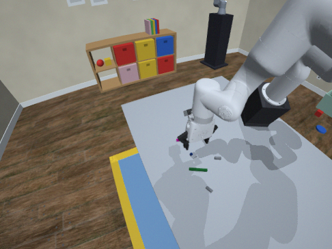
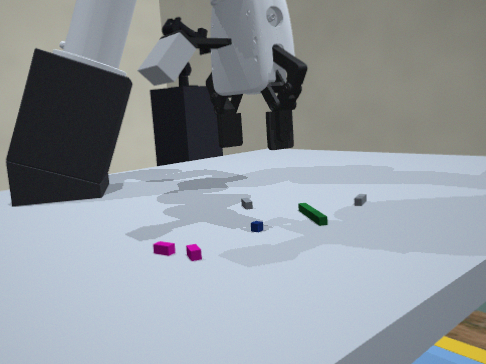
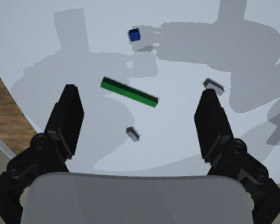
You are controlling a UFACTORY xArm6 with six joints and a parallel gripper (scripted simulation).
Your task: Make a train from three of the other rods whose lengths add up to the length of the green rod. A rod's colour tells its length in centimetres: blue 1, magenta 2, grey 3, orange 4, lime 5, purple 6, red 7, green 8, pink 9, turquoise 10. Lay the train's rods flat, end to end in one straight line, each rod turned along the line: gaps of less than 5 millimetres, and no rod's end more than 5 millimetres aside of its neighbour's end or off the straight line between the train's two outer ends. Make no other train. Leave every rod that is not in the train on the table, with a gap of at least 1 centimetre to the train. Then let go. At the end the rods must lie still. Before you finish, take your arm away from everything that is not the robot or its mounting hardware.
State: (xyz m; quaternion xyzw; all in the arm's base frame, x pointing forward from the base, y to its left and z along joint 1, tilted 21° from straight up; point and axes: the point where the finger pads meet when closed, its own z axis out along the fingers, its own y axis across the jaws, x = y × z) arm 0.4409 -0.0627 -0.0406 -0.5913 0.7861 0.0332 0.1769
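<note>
Right now the blue rod is 10 mm ahead of my hand, 10 mm to the right of it and 100 mm below it. From my hand the other things lie so: green rod: 30 mm ahead, 70 mm to the left, 100 mm below.
</note>
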